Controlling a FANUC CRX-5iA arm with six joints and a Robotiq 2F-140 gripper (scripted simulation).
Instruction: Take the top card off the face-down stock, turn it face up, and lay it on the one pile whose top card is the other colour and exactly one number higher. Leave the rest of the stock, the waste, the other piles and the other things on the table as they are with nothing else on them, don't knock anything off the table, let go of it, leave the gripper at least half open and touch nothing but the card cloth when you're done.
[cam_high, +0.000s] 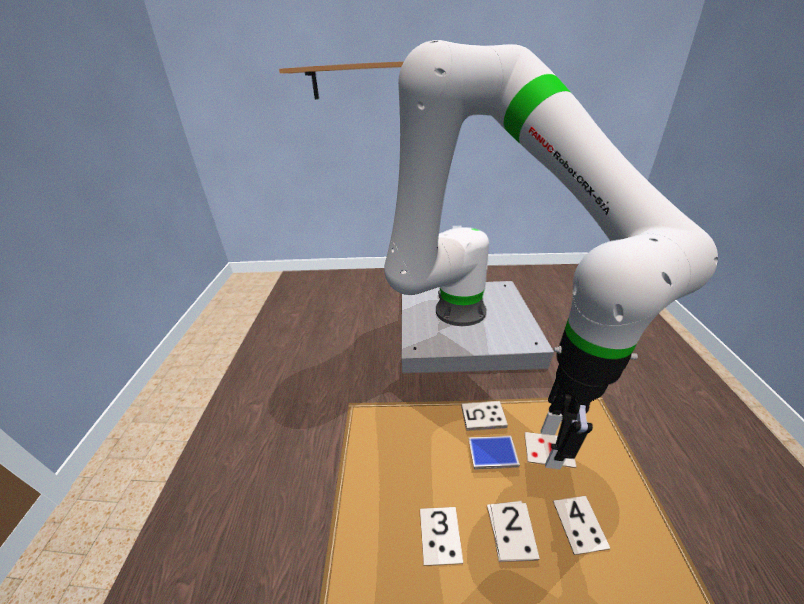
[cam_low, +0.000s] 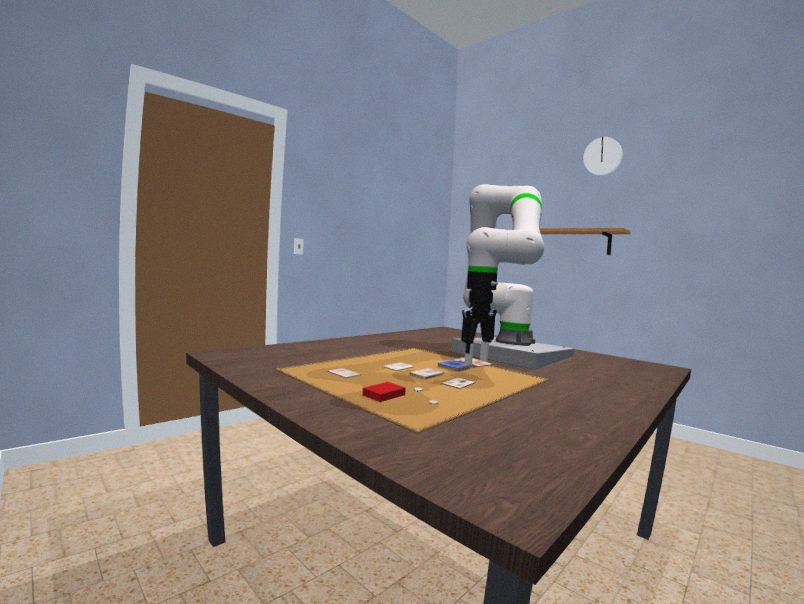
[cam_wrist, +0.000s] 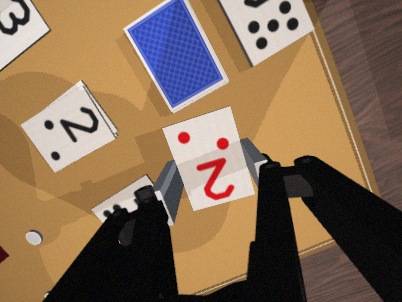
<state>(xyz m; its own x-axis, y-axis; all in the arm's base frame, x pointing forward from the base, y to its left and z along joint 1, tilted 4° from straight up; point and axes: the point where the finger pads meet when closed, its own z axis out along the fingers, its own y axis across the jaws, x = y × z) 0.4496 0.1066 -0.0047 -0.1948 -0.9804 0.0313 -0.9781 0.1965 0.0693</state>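
Now: hand 16 cm short of the tan card cloth, 11 cm to the left of it and 8 cm above it. The rest, counted from my hand: card 3 cm below; red box 37 cm ahead, 6 cm below, 3 cm to the right.
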